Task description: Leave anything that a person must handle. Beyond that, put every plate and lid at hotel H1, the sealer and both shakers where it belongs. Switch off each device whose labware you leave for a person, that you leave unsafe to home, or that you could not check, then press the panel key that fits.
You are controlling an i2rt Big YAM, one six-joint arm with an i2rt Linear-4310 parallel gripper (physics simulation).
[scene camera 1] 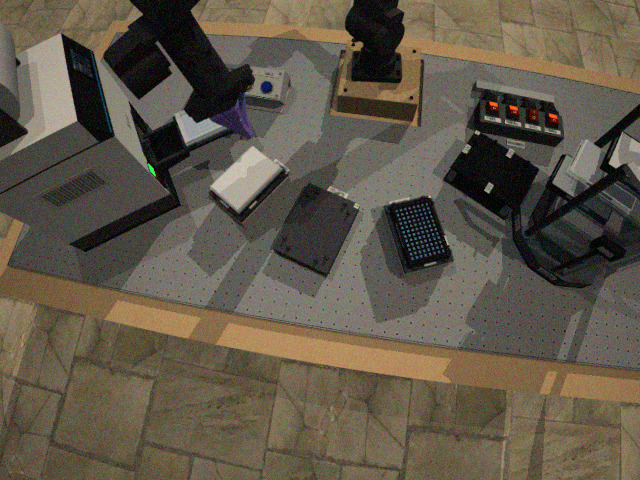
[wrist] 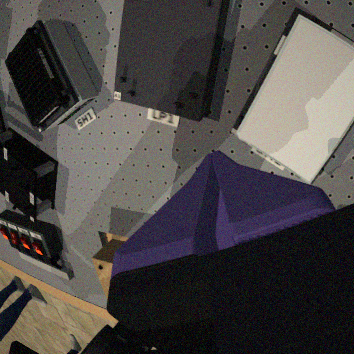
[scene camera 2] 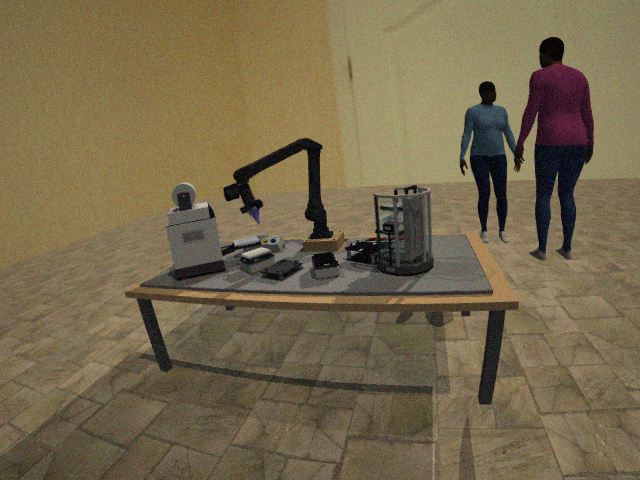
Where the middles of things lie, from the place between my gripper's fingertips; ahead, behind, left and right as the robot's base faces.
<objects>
Now: the blue-welled plate (scene camera 1: 419,232) 9 cm ahead of my hand, 31 cm to the left of it and 16 cm below it. Round my hand: plate hotel (scene camera 1: 576,244) (5 cm ahead, 66 cm to the left, 5 cm below).
</objects>
